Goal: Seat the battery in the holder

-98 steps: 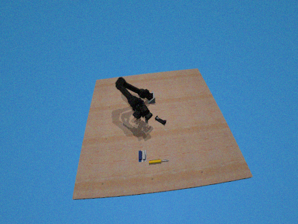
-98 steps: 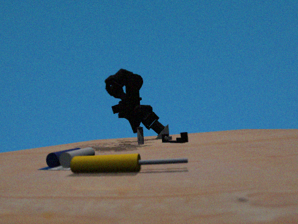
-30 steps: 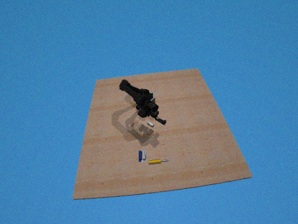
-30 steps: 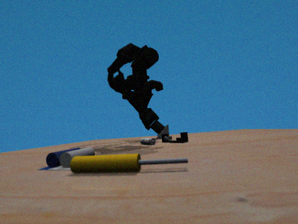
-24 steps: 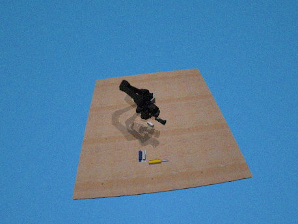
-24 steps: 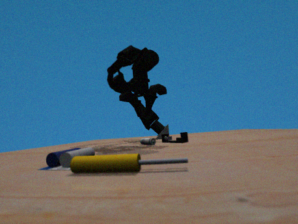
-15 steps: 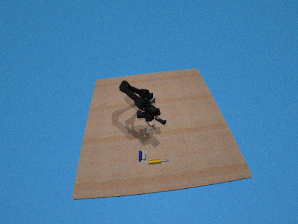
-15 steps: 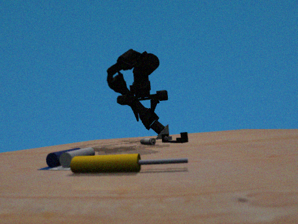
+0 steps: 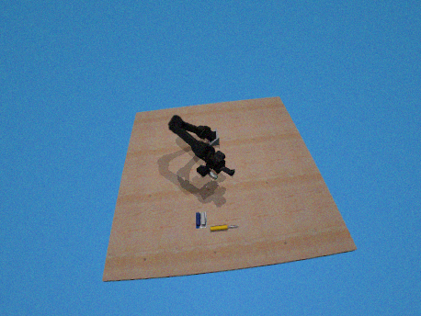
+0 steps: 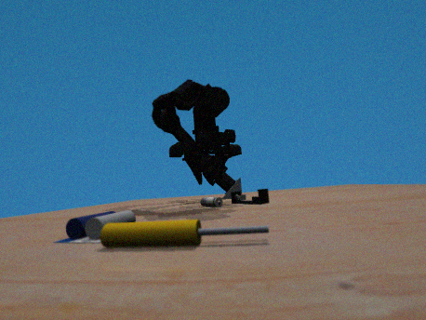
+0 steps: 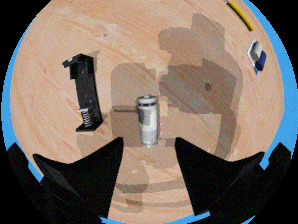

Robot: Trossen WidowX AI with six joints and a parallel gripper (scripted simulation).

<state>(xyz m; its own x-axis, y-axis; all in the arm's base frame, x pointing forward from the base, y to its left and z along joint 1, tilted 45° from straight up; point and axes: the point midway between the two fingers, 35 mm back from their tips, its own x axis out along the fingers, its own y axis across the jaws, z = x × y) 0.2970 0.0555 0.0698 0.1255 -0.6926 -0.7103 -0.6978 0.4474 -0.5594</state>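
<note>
My gripper tip is now 50 mm above the battery. The rest, counted from my gripper tip: yellow-handled screwdriver (330 mm ahead, 70 mm to the left, 50 mm below).
</note>
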